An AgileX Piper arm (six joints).
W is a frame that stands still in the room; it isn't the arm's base.
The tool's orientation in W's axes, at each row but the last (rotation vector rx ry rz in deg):
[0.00 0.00 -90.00]
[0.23 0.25 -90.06]
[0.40 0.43 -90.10]
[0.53 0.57 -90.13]
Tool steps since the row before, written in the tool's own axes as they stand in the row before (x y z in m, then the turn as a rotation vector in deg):
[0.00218 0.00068 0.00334 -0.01 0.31 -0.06]
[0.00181 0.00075 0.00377 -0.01 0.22 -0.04]
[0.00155 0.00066 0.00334 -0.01 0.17 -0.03]
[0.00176 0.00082 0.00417 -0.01 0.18 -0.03]
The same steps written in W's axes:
[0.00068 -0.00218 0.00334 0.31 0.01 -0.06]
[0.00075 -0.00183 0.00376 0.22 0.01 -0.04]
[0.00066 -0.00158 0.00333 0.17 0.01 -0.03]
[0.00082 -0.00181 0.00415 0.18 0.01 -0.03]

